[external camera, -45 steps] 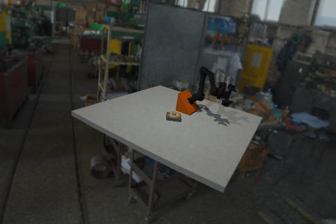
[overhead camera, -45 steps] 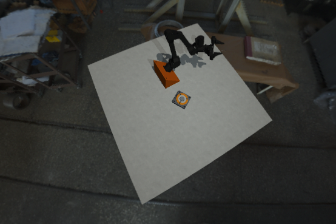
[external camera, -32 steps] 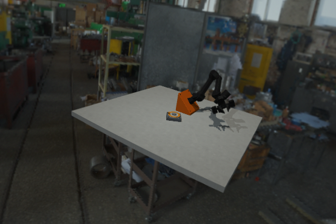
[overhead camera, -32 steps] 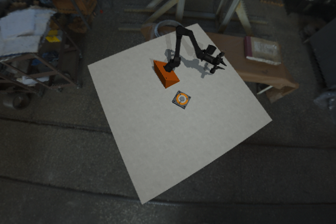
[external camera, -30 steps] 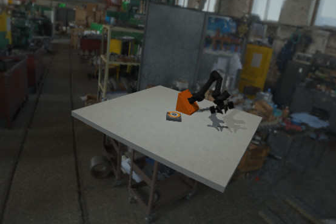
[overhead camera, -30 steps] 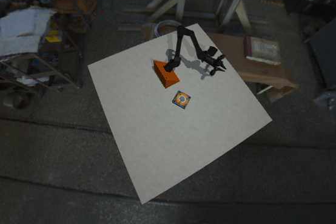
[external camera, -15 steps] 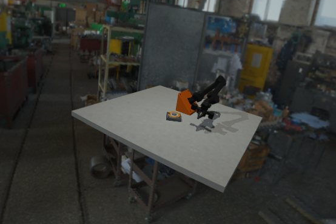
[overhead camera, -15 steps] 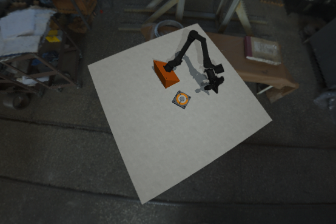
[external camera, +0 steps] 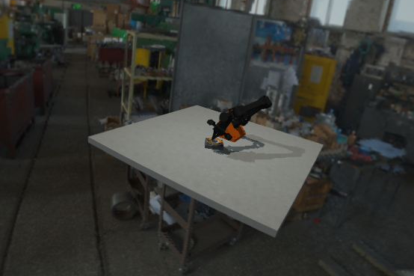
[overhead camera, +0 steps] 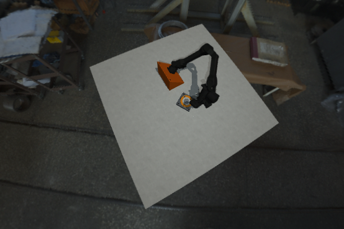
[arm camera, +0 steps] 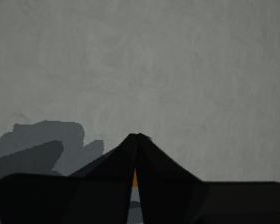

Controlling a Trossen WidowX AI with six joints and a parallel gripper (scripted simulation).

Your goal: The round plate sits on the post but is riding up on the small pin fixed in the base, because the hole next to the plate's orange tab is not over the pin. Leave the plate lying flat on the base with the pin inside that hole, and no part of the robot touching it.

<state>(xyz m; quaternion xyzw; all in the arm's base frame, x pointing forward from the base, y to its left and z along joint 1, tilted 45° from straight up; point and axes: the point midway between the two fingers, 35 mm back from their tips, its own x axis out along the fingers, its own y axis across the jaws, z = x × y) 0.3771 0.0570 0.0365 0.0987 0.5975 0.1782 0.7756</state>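
Right now my gripper tip is 80 mm past the round plate, 50 mm to the left of it and 40 mm above it.
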